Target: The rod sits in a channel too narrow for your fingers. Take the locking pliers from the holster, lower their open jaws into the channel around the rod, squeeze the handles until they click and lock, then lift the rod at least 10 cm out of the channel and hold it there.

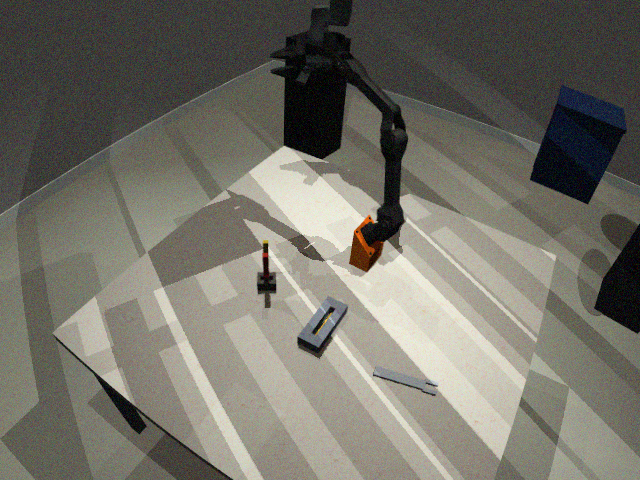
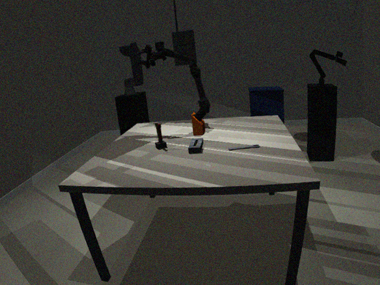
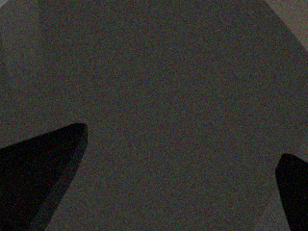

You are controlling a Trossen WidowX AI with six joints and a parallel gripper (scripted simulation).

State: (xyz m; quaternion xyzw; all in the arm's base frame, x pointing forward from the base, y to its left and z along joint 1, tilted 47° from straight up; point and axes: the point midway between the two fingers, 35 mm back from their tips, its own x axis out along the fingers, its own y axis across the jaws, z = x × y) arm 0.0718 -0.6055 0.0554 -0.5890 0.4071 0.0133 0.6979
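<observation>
Right now the yellow handle is 250 mm ahead of my gripper tip, 210 mm to the left of it and 500 mm below it. From my gripper tip the other things lie so: thin yellow rod: 270 mm ahead, 470 mm to the left, 590 mm below; grey channel block: 280 mm ahead, 470 mm to the left, 580 mm below; dark holster: 270 mm ahead, 230 mm to the left, 590 mm below.
</observation>
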